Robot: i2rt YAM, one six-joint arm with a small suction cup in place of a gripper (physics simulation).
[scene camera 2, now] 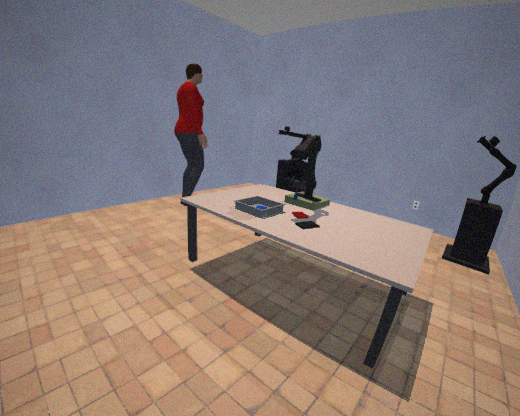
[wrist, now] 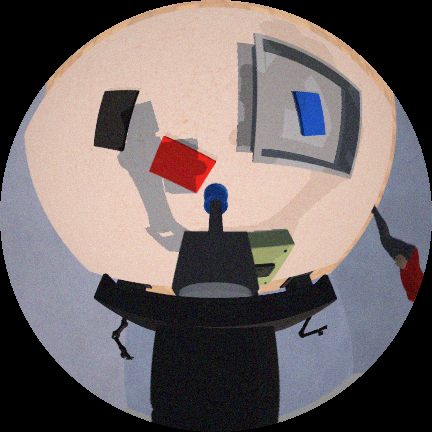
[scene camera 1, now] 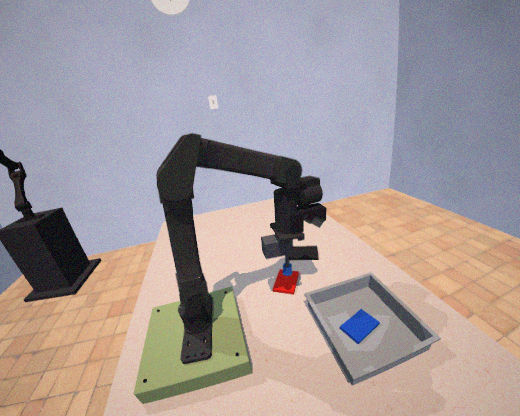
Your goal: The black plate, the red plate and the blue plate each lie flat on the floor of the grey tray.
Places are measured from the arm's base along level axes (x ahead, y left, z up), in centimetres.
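Pixels of known places: end effector, tool point: (scene camera 2: 295, 199) (wrist: 215, 193) (scene camera 1: 287, 272); arm's base, origin of the base link: (scene camera 2: 307, 197) (scene camera 1: 199, 325).
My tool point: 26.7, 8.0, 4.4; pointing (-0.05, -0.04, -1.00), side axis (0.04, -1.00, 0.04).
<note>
Ahead of a thing's pixels: the offset from my tool point to its top centre, as dx, dy, dz.
The blue plate @(+14.0, -17.0, -8.0) (scene camera 1: 359, 325) (scene camera 2: 262, 207) (wrist: 309, 113) lies flat on the floor of the grey tray @(+14.9, -17.0, -4.2) (scene camera 1: 338, 286) (scene camera 2: 250, 210) (wrist: 257, 100). The red plate @(+0.8, +5.8, -8.2) (scene camera 1: 286, 282) (scene camera 2: 300, 215) (wrist: 181, 163) lies flat on the table, left of the tray. The black plate @(+11.7, +19.0, -8.3) (scene camera 1: 307, 252) (scene camera 2: 307, 224) (wrist: 114, 119) lies on the table beyond it, partly hidden by the arm in scene camera 1. My blue suction cup (scene camera 1: 287, 270) (wrist: 215, 197) hangs a little above the red plate's near edge, with nothing on it.
The arm stands on a green base block (scene camera 1: 163, 363) (scene camera 2: 316, 202) (wrist: 270, 241) at the table's edge. A person in a red top (scene camera 2: 190, 124) (wrist: 411, 273) stands on the floor beyond the table. A black stand (scene camera 1: 64, 256) (scene camera 2: 460, 235) is on the floor.
</note>
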